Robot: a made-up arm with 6 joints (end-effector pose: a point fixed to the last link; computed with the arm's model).
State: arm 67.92 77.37 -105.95 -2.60 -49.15 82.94
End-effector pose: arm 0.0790 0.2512 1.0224 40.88 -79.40 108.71
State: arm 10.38 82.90 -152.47 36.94 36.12 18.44
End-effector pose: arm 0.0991 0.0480 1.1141 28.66 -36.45 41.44
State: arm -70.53 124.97 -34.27 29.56 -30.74 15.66
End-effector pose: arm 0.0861 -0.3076 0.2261 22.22 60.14 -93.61
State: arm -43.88 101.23 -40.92 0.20 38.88 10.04
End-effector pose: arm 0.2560 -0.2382 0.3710 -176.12 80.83 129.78
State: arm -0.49 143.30 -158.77 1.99 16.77 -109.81
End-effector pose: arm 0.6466 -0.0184 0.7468 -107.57 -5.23 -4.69
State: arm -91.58 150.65 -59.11 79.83 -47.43 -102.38
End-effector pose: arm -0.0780 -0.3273 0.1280 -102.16 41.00 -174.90
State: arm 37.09 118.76 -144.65 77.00 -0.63 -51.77
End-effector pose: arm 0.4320 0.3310 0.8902 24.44 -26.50 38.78
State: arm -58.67 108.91 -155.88 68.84 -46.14 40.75
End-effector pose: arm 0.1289 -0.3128 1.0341 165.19 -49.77 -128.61
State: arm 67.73 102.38 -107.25 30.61 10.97 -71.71
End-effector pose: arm 0.2081 0.4952 0.7959 -41.68 3.34 69.97
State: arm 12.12 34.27 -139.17 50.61 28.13 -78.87
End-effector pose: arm -0.3506 -0.0623 1.0054 -113.08 -71.04 92.38
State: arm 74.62 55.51 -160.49 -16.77 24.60 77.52
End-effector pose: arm -0.0946 -0.2741 1.0659 84.63 -83.49 52.24
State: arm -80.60 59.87 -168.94 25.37 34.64 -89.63
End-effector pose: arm -0.0614 0.2755 1.0637 -112.30 -76.44 -36.19
